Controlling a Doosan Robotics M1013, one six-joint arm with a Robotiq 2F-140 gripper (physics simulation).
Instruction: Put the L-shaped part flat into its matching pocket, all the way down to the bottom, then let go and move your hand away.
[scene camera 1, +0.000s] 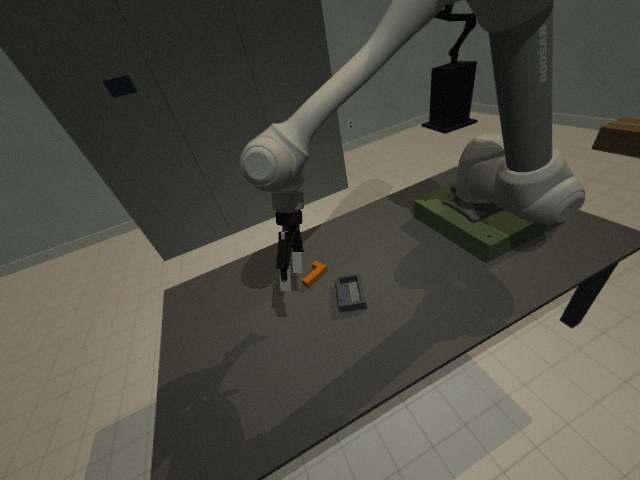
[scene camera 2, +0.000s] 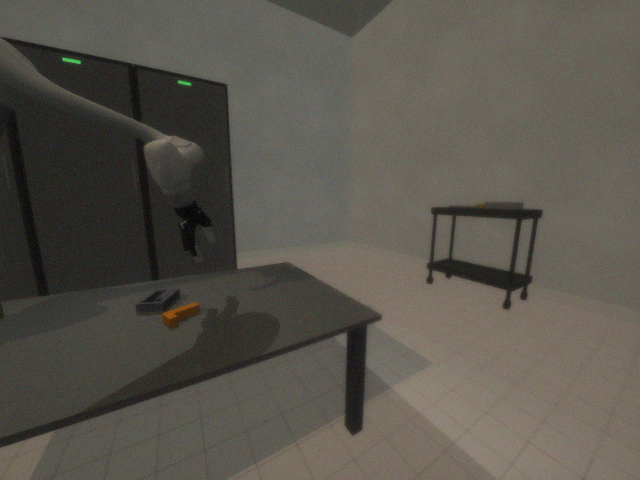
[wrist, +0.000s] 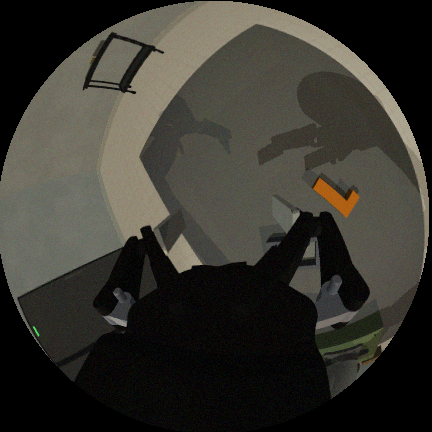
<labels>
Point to the gripper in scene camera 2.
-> At 206, 250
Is the gripper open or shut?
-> Open.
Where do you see the gripper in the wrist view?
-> At 226, 211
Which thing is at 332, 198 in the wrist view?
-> An orange L-shaped part.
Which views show the gripper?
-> Scene camera 1, scene camera 2 and the wrist view: all of them.
</labels>
